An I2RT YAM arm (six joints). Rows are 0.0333 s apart.
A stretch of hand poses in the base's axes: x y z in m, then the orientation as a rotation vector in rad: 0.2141 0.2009 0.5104 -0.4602 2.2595 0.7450; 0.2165 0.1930 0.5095 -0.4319 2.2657 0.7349; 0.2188 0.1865 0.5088 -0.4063 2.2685 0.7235; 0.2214 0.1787 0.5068 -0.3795 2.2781 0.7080; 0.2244 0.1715 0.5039 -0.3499 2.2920 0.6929; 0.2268 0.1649 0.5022 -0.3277 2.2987 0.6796; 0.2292 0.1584 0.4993 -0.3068 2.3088 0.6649; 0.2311 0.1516 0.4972 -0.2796 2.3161 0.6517; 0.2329 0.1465 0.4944 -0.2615 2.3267 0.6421; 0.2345 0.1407 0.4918 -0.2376 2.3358 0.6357; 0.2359 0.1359 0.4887 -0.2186 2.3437 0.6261
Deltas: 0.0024 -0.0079 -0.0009 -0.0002 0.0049 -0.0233; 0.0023 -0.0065 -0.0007 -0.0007 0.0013 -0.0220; 0.0026 -0.0078 -0.0020 -0.0053 0.0066 -0.0236; 0.0030 -0.0072 -0.0029 -0.0056 0.0113 -0.0250; 0.0024 -0.0066 -0.0017 -0.0044 0.0047 -0.0197; 0.0024 -0.0065 -0.0029 -0.0067 0.0075 -0.0188; 0.0019 -0.0068 -0.0021 -0.0032 0.0062 -0.0230; 0.0018 -0.0051 -0.0028 -0.0042 0.0095 -0.0149; 0.0016 -0.0058 -0.0026 -0.0001 0.0097 -0.0181; 0.0014 -0.0048 -0.0031 -0.0033 0.0074 -0.0157
